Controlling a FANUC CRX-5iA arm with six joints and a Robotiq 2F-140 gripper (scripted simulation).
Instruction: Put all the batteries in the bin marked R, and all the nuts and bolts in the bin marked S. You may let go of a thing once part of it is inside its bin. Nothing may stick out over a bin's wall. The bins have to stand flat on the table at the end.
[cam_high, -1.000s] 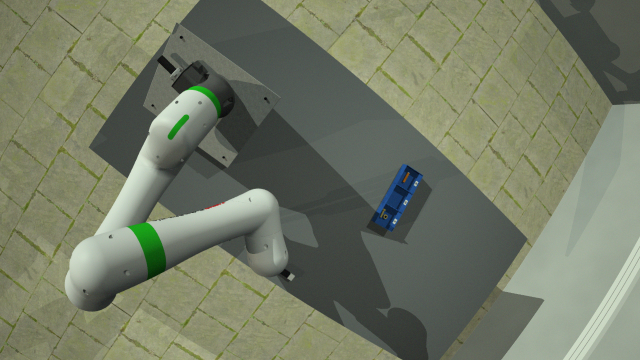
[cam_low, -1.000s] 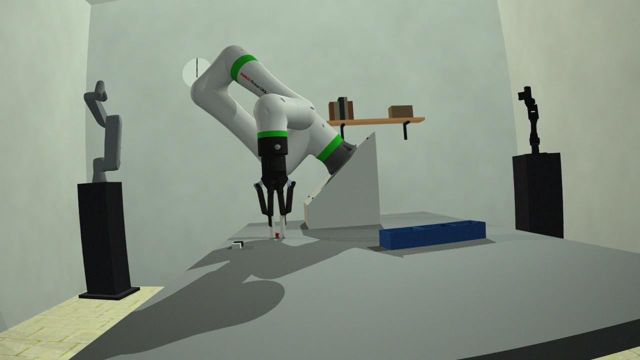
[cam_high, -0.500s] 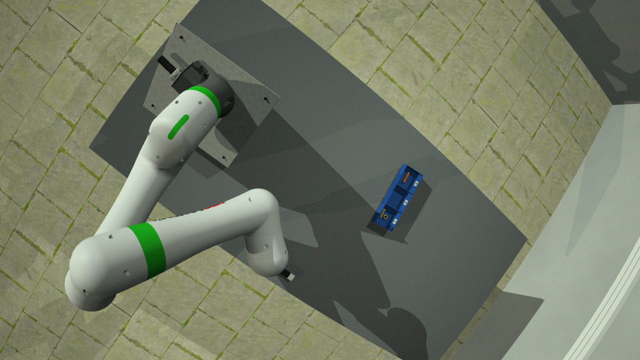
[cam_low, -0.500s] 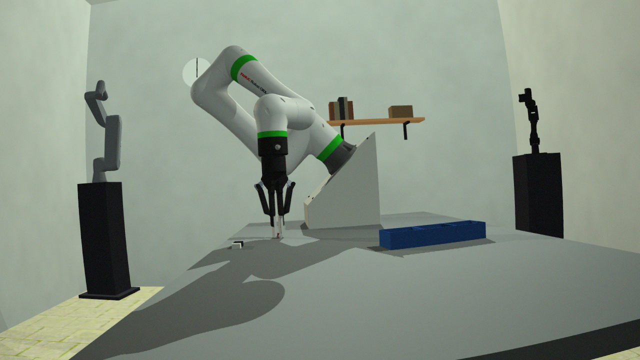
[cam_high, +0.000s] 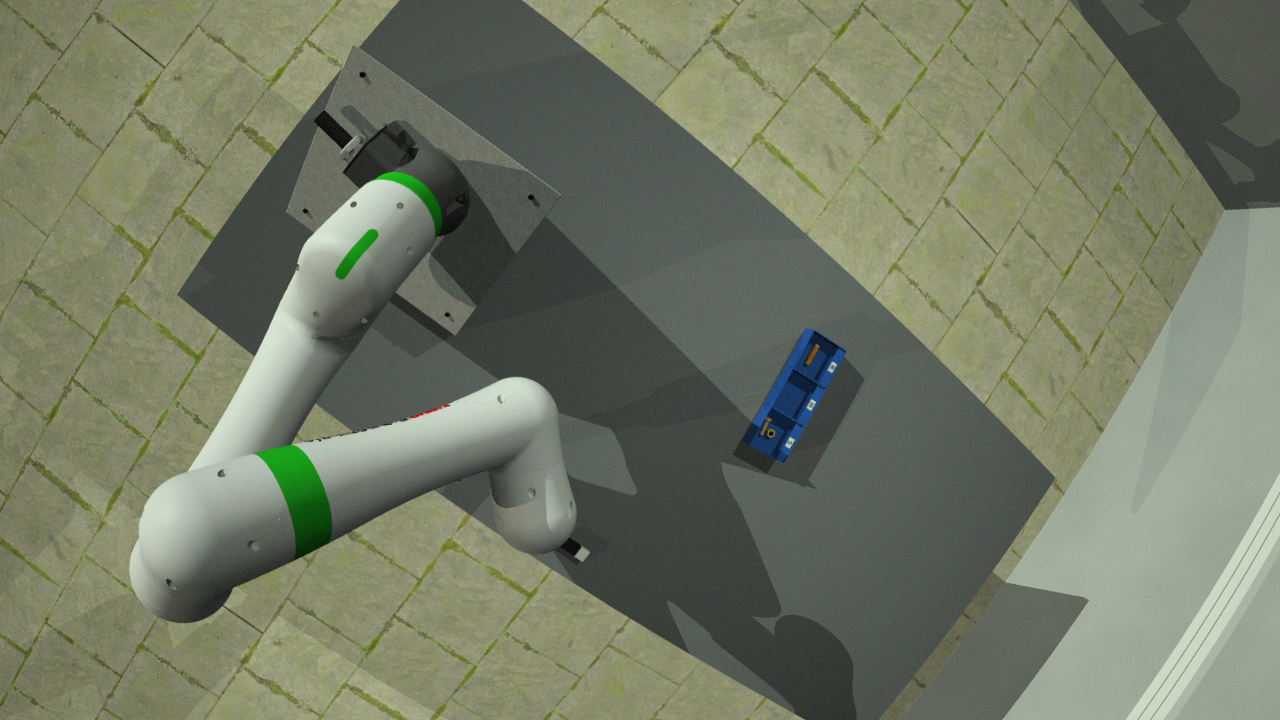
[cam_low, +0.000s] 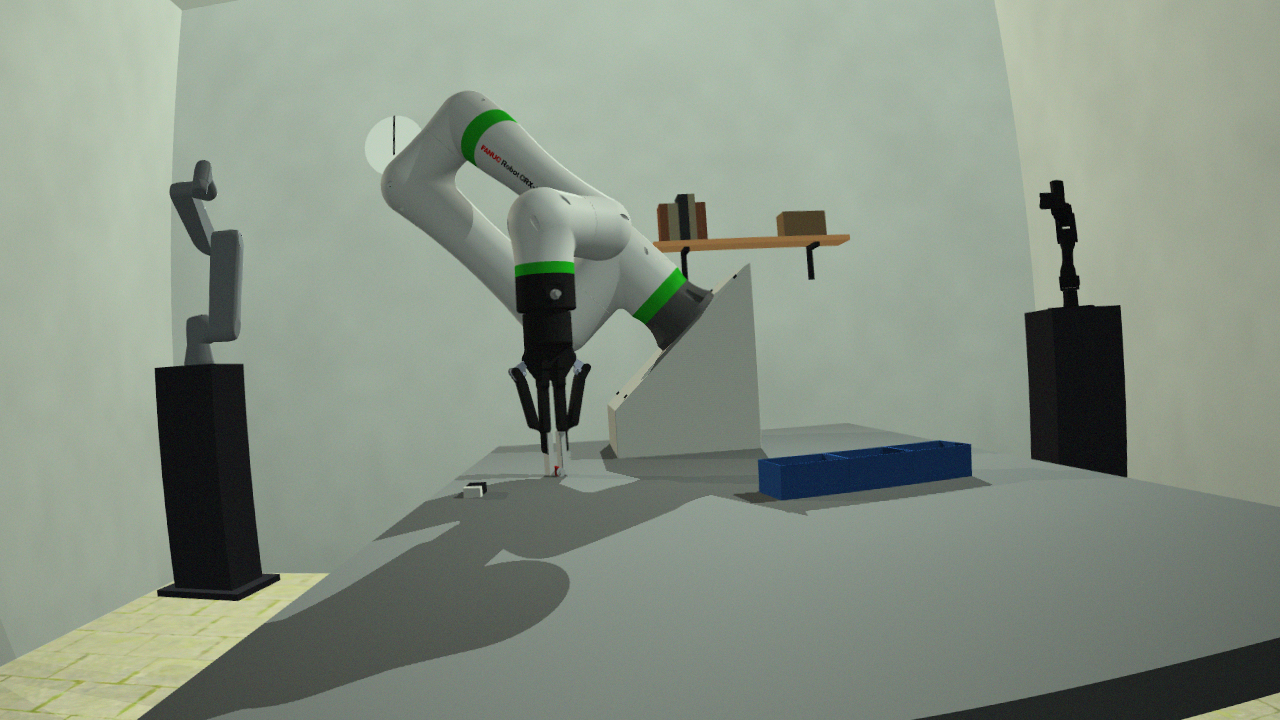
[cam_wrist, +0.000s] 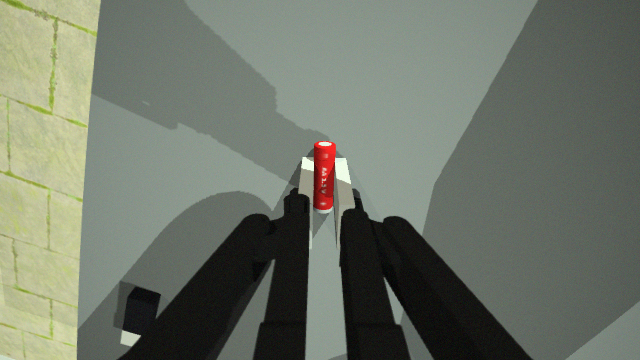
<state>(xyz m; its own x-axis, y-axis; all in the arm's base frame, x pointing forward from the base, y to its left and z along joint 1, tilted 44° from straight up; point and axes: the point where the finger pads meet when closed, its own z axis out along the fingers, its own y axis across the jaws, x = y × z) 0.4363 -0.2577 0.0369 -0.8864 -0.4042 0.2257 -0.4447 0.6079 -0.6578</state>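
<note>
My hand is 510 mm to the right of the orange battery, 290 mm short of it and 20 mm above it. Round my hand: red battery: 30 mm below; then yellow bolt: 350 mm to the left, 320 mm ahead, 20 mm below; then black-and-white battery: 210 mm ahead, 80 mm to the right, 30 mm below.
</note>
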